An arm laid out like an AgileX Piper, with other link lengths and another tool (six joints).
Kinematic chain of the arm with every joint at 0, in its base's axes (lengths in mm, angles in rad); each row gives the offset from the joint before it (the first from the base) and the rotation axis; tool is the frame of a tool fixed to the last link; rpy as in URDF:
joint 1: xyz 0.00 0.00 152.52 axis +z
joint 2: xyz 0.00 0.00 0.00 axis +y
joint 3: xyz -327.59 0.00 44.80 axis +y
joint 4: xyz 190.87 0.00 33.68 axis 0.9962 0 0.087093
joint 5: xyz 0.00 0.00 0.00 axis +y
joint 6: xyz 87.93 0.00 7.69 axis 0.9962 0 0.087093
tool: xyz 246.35 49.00 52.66 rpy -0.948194 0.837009 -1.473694
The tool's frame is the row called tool.
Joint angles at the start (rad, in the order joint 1, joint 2, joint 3, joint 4, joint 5, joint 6):
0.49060 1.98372 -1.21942 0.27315 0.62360 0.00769
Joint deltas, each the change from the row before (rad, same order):
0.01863 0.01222 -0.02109 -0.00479 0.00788 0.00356
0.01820 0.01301 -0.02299 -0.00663 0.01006 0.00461
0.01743 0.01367 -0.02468 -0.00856 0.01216 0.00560
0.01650 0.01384 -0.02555 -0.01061 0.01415 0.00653
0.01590 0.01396 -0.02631 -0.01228 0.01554 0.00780
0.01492 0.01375 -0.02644 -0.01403 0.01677 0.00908
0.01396 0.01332 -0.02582 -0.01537 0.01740 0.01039
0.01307 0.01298 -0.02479 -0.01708 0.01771 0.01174
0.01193 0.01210 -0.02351 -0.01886 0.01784 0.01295
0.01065 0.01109 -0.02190 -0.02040 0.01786 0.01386
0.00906 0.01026 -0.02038 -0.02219 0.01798 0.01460
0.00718 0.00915 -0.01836 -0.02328 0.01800 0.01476
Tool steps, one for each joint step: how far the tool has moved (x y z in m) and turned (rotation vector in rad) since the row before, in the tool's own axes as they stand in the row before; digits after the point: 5 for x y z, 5 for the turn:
-0.00596 0.00664 -0.00040 -0.00488 -0.00913 -0.01706
-0.00570 0.00648 -0.00015 -0.00473 -0.00796 -0.01787
-0.00533 0.00615 0.00014 -0.00432 -0.00661 -0.01852
-0.00470 0.00575 0.00038 -0.00377 -0.00495 -0.01921
-0.00429 0.00536 0.00058 -0.00304 -0.00356 -0.01932
-0.00365 0.00480 0.00081 -0.00208 -0.00179 -0.01916
-0.00296 0.00426 0.00101 -0.00111 0.00006 -0.01853
-0.00212 0.00375 0.00132 0.00006 0.00213 -0.01822
-0.00130 0.00297 0.00153 0.00167 0.00391 -0.01768
-0.00042 0.00217 0.00174 0.00322 0.00573 -0.01705
0.00059 0.00124 0.00208 0.00493 0.00778 -0.01653
0.00168 0.00031 0.00236 0.00628 0.00982 -0.01570

